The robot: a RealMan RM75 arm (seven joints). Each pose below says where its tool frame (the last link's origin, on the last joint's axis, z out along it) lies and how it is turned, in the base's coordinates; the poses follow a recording.
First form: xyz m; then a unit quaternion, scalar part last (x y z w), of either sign.
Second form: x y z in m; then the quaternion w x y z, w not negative. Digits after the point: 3 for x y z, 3 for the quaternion.
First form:
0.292 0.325 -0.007 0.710 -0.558 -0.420 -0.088
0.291 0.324 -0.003 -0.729 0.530 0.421 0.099
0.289 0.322 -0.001 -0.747 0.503 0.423 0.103
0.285 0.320 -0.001 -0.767 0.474 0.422 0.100
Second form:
0.292 0.325 -0.007 0.088 -0.710 0.558 0.420
0.291 0.324 -0.003 0.099 -0.729 0.530 0.421
0.289 0.322 -0.001 0.103 -0.747 0.503 0.423
0.285 0.320 -0.001 0.100 -0.767 0.474 0.422

